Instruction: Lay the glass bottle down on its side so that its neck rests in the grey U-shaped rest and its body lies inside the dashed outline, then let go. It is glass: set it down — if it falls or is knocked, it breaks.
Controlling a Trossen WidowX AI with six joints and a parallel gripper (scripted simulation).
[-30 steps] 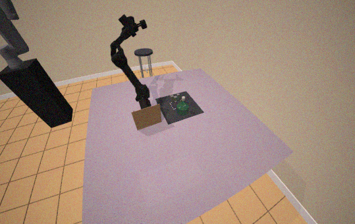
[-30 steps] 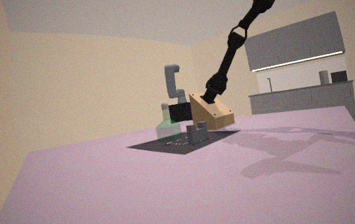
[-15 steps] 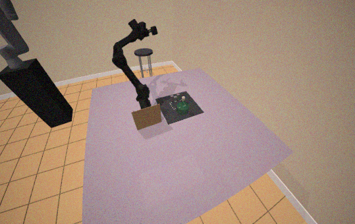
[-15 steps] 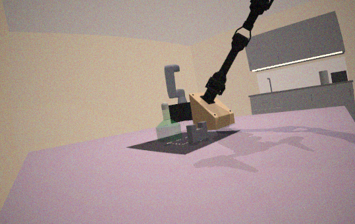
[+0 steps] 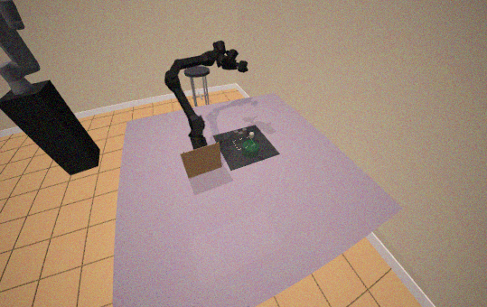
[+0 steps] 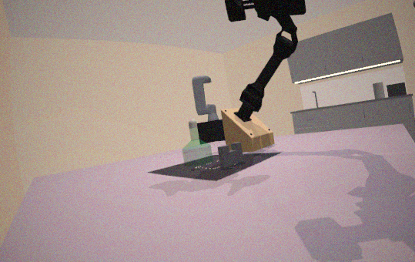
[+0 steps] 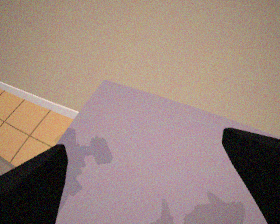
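Right now the green glass bottle is 15 cm behind my gripper tip, 39 cm to the right of it and 26 cm below it. The rest, counted from my gripper tip: dark mat (14 cm behind, 32 cm to the right, 34 cm below).
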